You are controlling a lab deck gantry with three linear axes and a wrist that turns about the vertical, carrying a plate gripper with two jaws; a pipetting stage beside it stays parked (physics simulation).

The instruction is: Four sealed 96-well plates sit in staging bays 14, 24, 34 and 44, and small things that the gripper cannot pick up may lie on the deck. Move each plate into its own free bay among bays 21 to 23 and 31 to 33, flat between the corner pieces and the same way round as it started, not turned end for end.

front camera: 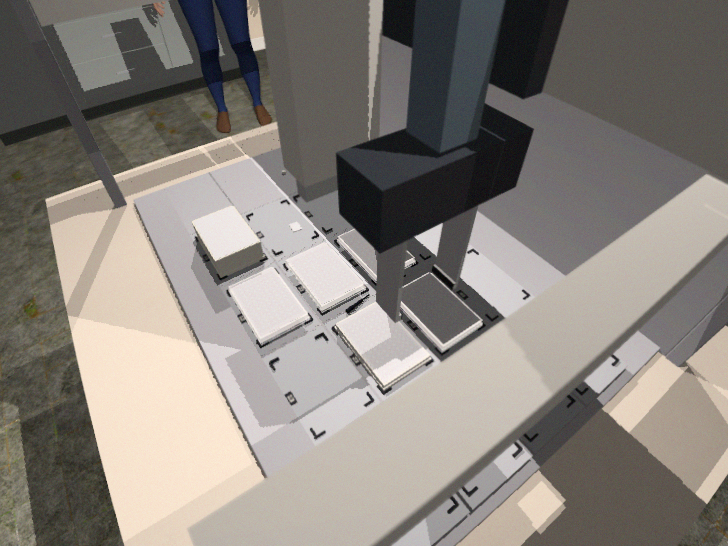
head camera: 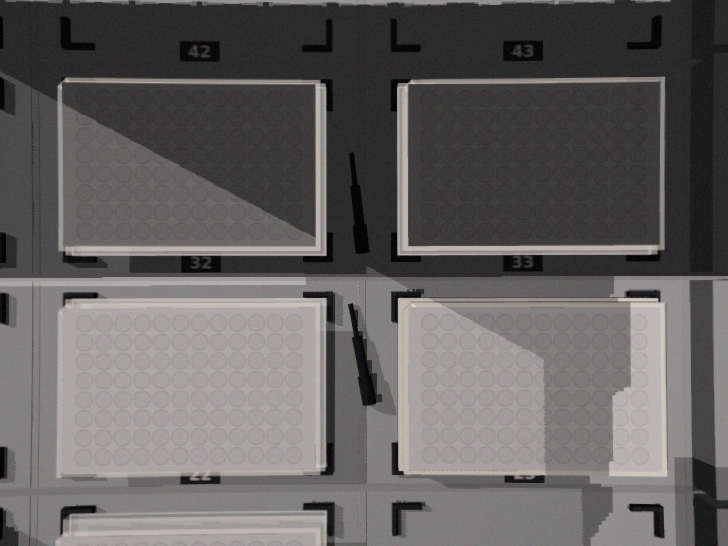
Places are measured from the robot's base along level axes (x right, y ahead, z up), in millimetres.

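Pixels of known places: gripper, fingertip midpoint: (front camera: 417, 294); robot's base, origin of the base link: (front camera: 196, 237).
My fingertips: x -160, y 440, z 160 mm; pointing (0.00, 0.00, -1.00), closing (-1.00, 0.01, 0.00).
Note:
Ahead of a thing's pixels: the offset from my fingertips to its middle. "pt": to the spot under its first point.
Sealed plates lie flat between corner pieces in bay 32 {pt dx -83, dy -223, dz -146 mm} (front camera: 365, 246) (head camera: 188, 164), bay 33 {pt dx -99, dy -34, dz -146 mm} (front camera: 443, 311) (head camera: 535, 164), bay 22 {pt dx +13, dy -209, dz -145 mm} (front camera: 323, 273) (head camera: 188, 387) and bay 23 {pt dx +14, dy -55, dz -146 mm} (front camera: 376, 337) (head camera: 499, 382). In the head view the back left corners of the plates in 32, 33 and 23 look cut off. My gripper (front camera: 422, 298) hangs above the deck near bays 32 and 33, jaws apart and no plate between them; its exact height is hard to judge. The head view does not show it. At the right front, partly hidden bays show corner pieces and no plate.
Another plate {dx +117, dy -212, dz -153 mm} (front camera: 267, 302) (head camera: 194, 537) lies in front of bay 22. A tall white box {dx +117, dy -376, dz -139 mm} (front camera: 226, 235) stands beside it. A small white chip {dx -11, dy -358, dz -159 mm} (front camera: 295, 226) lies in the bay behind the box. Two thin black rods {dx -81, dy -133, dz -157 mm} (head camera: 357, 202) {dx -5, dy -131, dz -157 mm} (head camera: 362, 364) lie between the plate columns. A pale beam (front camera: 470, 399) crosses the foreground.

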